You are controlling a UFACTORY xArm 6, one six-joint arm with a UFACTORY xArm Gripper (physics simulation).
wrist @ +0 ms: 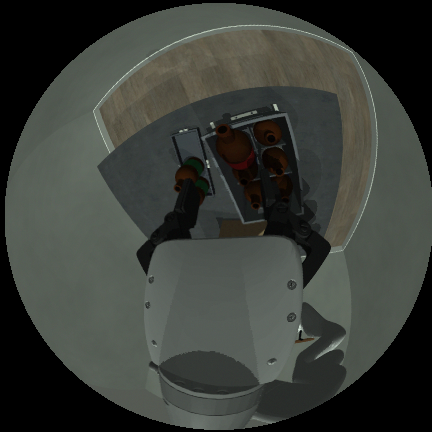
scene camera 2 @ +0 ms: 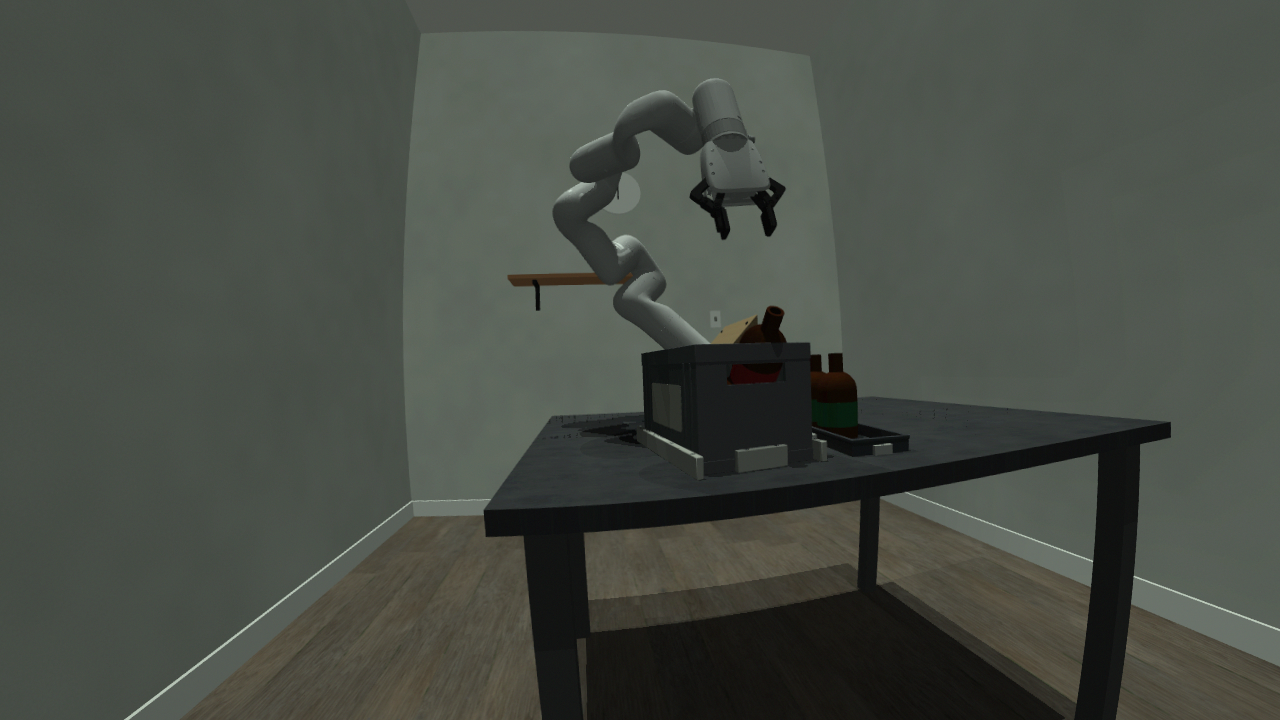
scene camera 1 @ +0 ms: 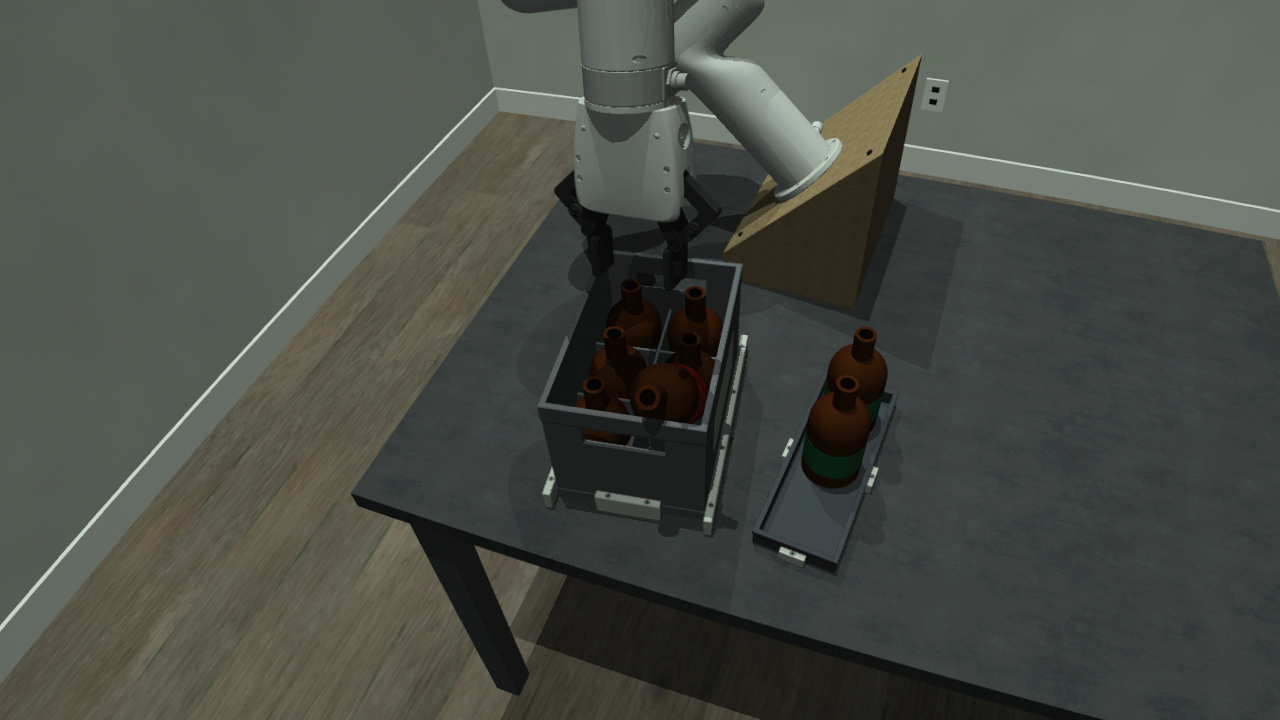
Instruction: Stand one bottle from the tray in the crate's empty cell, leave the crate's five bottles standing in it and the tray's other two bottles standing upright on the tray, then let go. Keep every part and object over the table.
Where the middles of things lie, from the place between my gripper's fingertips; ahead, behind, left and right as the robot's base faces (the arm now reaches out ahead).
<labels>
I see the red-labelled bottle [scene camera 1: 674, 392] 190 mm below my hand, 20 mm behind it and 10 mm to the left of it. From my hand the other things lie so: long strip [scene camera 1: 713, 497] (330 mm below, 110 mm behind, 60 mm to the left).
</labels>
